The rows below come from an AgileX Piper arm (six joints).
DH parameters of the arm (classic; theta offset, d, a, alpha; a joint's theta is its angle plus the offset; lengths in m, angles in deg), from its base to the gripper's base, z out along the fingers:
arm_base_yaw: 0 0.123 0 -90
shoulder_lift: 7.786 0 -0.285 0
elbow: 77.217 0 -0.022 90
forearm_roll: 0 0.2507 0 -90
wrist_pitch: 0 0 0 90
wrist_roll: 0 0.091 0 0
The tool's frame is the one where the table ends.
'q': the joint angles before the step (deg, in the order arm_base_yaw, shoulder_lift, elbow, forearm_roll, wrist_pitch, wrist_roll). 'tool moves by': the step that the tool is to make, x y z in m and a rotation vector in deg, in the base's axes. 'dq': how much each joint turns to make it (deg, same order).
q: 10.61 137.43 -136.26 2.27 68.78 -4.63
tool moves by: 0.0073 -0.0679 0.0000 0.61 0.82 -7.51
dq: -7.64 -0.07 0.03 0.73 0.78 -0.05
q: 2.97 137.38 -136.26 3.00 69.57 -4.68
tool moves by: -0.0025 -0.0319 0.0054 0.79 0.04 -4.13
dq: -3.61 -1.17 1.03 0.54 0.13 0.62
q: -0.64 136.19 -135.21 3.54 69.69 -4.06
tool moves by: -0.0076 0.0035 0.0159 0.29 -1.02 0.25
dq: 0.34 -2.76 1.78 0.25 -0.04 0.12
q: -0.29 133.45 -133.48 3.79 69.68 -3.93
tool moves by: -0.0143 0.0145 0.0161 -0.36 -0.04 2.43
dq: 1.67 -4.29 4.30 0.00 0.01 -0.84
